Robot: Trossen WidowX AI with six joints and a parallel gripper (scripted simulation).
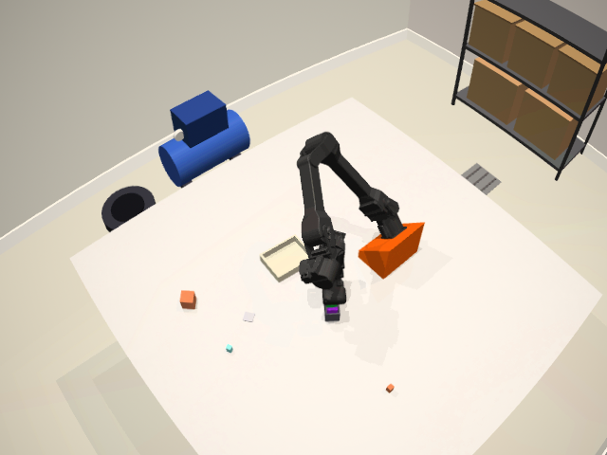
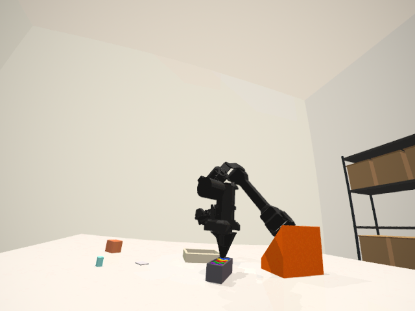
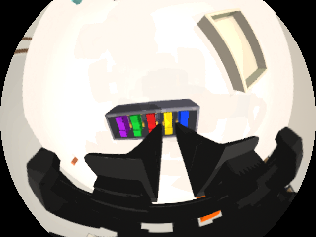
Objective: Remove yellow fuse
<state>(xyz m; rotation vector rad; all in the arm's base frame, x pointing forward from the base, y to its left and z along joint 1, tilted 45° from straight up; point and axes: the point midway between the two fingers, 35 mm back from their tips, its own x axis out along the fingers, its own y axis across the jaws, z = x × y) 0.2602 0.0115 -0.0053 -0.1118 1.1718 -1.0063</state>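
Now: gripper tip 20 mm above the yellow fuse. Round my gripper tip: orange cube 340 mm ahead, 240 mm to the right, 30 mm below; tray 10 mm ahead, 180 mm to the right, 40 mm below; cyan block 330 mm ahead, 40 mm to the right, 30 mm below.
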